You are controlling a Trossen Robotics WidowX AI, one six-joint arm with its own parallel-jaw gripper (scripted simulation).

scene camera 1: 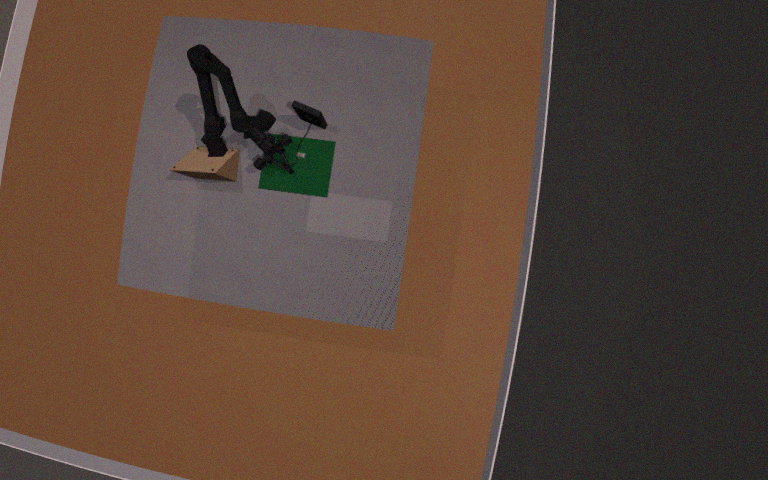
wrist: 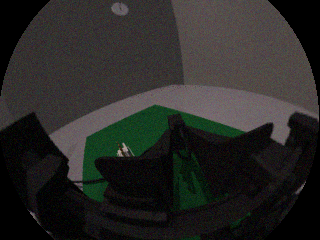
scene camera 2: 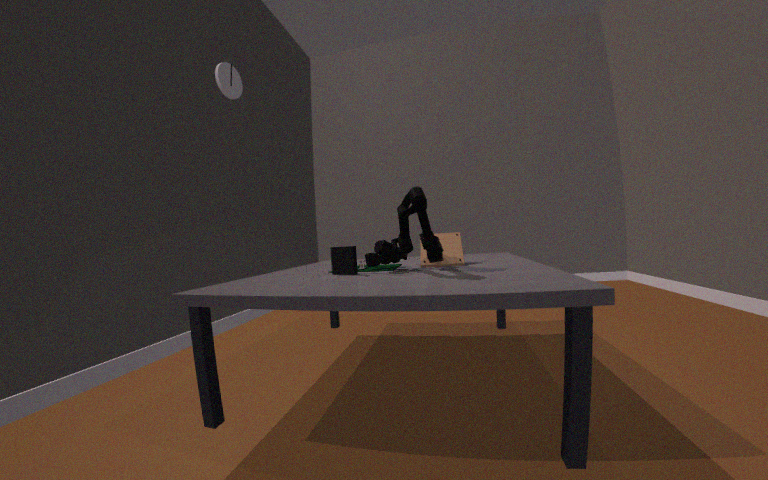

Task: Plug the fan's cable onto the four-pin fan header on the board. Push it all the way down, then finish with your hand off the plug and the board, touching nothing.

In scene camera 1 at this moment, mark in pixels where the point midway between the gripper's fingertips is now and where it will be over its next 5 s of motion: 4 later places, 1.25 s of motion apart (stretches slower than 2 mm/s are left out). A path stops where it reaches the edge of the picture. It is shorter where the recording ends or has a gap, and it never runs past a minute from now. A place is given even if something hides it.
My gripper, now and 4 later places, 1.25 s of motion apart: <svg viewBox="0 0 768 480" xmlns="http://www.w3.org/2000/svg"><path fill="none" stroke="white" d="M287 167L272 150L264 154L267 148L286 168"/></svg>
